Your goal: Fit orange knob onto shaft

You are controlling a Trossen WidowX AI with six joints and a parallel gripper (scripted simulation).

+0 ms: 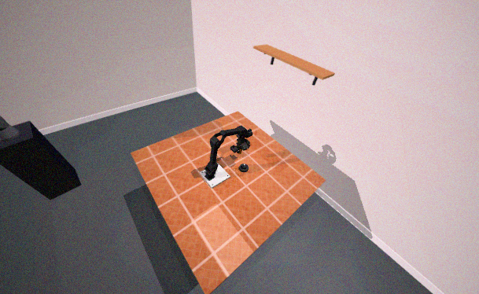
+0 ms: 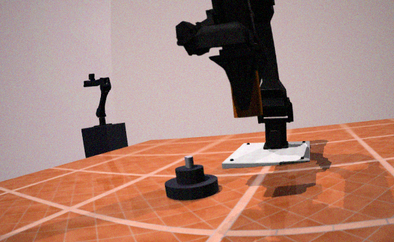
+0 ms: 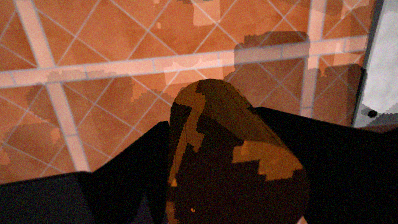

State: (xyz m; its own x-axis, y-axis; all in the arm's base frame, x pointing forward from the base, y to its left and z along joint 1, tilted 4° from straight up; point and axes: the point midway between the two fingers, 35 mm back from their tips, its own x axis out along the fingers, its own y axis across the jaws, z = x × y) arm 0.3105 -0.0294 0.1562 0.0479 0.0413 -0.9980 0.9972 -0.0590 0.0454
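The round pedestal is 10 cm to the right of my gripper tip, 9 cm below it and 3 cm behind it. Also, from my gripper tip: orange knob 3 cm above.
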